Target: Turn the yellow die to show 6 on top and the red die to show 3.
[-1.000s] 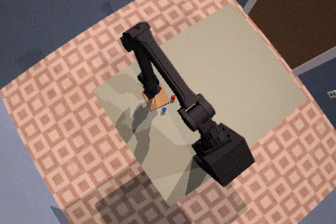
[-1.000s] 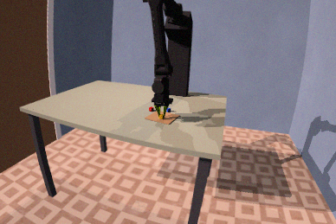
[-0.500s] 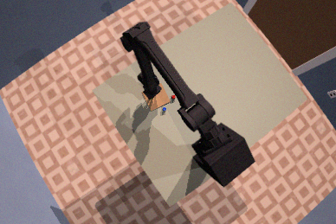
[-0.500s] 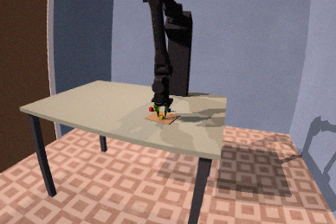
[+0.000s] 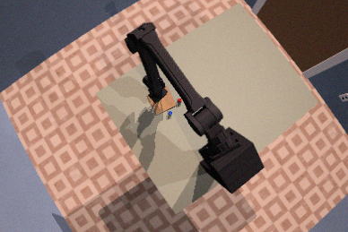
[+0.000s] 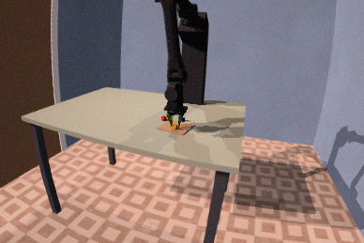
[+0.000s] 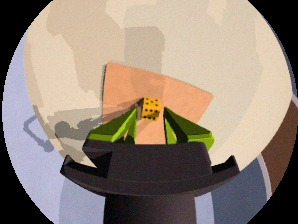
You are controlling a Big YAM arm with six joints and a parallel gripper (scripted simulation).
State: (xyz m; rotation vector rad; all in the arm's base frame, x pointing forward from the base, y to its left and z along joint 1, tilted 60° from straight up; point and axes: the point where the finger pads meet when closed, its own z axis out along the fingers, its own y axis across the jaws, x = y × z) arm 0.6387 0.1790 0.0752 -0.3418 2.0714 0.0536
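Right now the yellow die is 1 cm below my hand. Also, from my hand: red die 5 cm behind, 12 cm to the right, 1 cm below; then blue die 12 cm behind, 5 cm to the right, 1 cm below; then orange mat 2 cm behind, 1 cm to the right, 2 cm below.
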